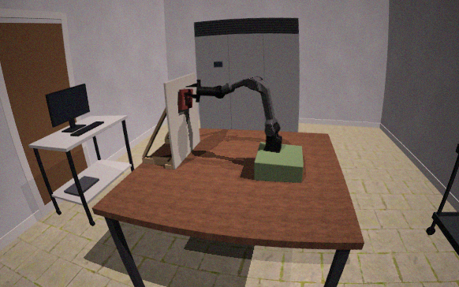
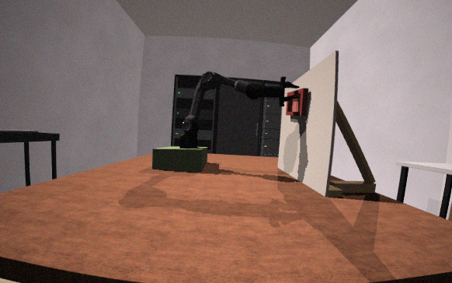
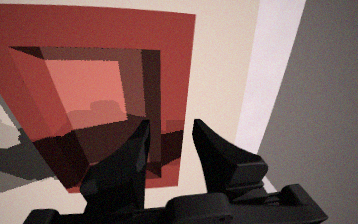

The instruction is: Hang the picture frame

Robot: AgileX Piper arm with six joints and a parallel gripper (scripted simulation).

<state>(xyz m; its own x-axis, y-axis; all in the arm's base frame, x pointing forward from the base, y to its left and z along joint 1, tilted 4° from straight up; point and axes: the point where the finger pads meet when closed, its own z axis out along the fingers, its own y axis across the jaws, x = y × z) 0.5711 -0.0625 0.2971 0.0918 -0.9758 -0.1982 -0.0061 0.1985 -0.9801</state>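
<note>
Now: the red picture frame 50 mm below my hand, 20 mm to the left of it and 10 mm ahead of it. Also, from my hand: beige board 180 mm below, 30 mm ahead, 10 mm to the left.
</note>
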